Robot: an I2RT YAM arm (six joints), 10 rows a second.
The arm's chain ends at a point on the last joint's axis. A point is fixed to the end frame.
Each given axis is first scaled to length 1.
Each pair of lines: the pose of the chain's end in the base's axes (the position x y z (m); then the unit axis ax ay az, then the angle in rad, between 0 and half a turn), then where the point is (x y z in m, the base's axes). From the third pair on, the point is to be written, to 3 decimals.
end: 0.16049, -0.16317, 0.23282, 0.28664, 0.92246, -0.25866, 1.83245
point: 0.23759 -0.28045 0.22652
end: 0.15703, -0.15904, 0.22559, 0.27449, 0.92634, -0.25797, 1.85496
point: 0.23515 -0.27553 0.21748
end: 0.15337, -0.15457, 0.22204, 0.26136, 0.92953, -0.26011, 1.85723
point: 0.233 -0.270 0.215
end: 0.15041, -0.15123, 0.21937, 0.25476, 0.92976, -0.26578, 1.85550
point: 0.230 -0.267 0.213
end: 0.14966, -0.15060, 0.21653, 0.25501, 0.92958, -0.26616, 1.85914
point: 0.229 -0.266 0.210
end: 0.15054, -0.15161, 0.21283, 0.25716, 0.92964, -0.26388, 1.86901
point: 0.230 -0.267 0.205
